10 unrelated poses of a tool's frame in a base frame.
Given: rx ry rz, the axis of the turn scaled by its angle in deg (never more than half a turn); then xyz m.
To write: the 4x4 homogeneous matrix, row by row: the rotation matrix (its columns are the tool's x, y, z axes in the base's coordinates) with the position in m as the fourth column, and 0 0 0 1 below. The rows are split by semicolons. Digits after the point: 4 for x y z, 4 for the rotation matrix.
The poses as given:
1: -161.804, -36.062, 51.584, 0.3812, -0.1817, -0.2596
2: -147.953, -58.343, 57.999, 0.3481, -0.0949, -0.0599
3: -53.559, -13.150, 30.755, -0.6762, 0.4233, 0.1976
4: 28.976, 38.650, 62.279, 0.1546, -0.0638, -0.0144
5: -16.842, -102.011, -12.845, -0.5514, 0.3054, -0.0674
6: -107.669, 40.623, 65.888, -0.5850, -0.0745, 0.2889
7: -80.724, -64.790, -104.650, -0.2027, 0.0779, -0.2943
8: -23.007, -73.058, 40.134, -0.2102, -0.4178, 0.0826
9: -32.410, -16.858, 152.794, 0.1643, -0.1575, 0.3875
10: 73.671, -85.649, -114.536, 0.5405, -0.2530, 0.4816
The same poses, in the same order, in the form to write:
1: 0.7380, 0.3529, -0.5752, 0.3812; 0.4190, -0.9078, -0.0194, -0.1817; -0.5290, -0.2267, -0.8178, -0.2596; 0, 0, 0, 1
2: 0.5318, 0.5335, -0.6577, 0.3481; 0.6609, -0.7471, -0.0716, -0.0949; -0.5296, -0.3966, -0.7499, -0.0599; 0, 0, 0, 1
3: 0.8462, -0.3377, -0.4123, -0.6762; 0.5314, 0.4755, 0.7011, 0.4233; -0.0407, -0.8123, 0.5818, 0.1976; 0, 0, 0, 1
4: 0.3029, -0.6299, 0.7152, 0.1546; 0.9205, 0.3878, -0.0483, -0.0638; -0.2469, 0.6730, 0.6972, -0.0144; 0, 0, 0, 1
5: -0.2125, 0.3166, -0.9244, -0.5514; 0.0775, 0.9485, 0.3070, 0.3054; 0.9741, -0.0064, -0.2262, -0.0674; 0, 0, 0, 1
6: 0.4286, -0.7828, -0.4511, -0.5850; -0.0514, -0.5196, 0.8529, -0.0745; -0.9020, -0.3424, -0.2629, 0.2889; 0, 0, 0, 1
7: -0.2869, 0.8295, 0.4791, -0.2027; 0.0591, -0.4839, 0.8731, 0.0779; 0.9561, 0.2788, 0.0898, -0.2943; 0, 0, 0, 1
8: 0.1280, -0.2523, -0.9592, -0.2102; 0.6742, 0.7314, -0.1024, -0.4178; 0.7274, -0.6336, 0.2637, 0.0826; 0, 0, 0, 1
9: -0.8394, -0.3359, -0.4272, 0.1643; 0.4210, -0.8991, -0.1202, -0.1575; -0.3437, -0.2808, 0.8961, 0.3875; 0, 0, 0, 1
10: -0.5370, -0.2409, -0.8085, 0.5405; -0.7074, -0.3936, 0.5871, -0.2530; -0.4597, 0.8872, 0.0409, 0.4816; 0, 0, 0, 1
